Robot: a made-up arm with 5 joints.
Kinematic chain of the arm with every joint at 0, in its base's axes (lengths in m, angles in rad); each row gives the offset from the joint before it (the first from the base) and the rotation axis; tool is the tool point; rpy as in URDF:
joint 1: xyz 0.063 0 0.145 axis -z
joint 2: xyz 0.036 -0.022 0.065 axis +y
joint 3: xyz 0.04 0 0.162 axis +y
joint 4: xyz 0.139 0 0.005 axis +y
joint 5: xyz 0.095 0.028 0 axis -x
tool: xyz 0 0 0 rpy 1.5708 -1.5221 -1.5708
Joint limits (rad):
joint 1: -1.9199..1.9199
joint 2: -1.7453..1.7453
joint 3: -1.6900..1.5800
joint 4: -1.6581..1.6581
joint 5: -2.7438..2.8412
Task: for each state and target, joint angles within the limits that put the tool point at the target. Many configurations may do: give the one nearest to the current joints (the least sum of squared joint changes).
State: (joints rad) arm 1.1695 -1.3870 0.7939 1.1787 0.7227
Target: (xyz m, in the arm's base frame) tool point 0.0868 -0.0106 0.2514
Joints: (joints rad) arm 0.6514 -1.7400 0.9533 1.6581 0.7227
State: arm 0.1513 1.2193 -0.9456 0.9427 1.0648
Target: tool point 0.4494 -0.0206 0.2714
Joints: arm 0.0688 0.8220 -1.0924 0.9748 1.0648
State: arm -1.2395 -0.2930 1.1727 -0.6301 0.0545
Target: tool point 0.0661 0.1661 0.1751
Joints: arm -1.5160 -0.1117 1.4146 -0.5107 0.0545
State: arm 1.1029 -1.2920 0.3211 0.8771 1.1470
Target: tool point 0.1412 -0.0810 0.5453
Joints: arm 0.8563 -0.6402 -0.3901 0.3504 1.1470
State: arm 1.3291 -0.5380 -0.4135 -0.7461 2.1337
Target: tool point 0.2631 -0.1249 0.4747
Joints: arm 0.5835 -0.2536 0.0775 -0.6302 2.1337
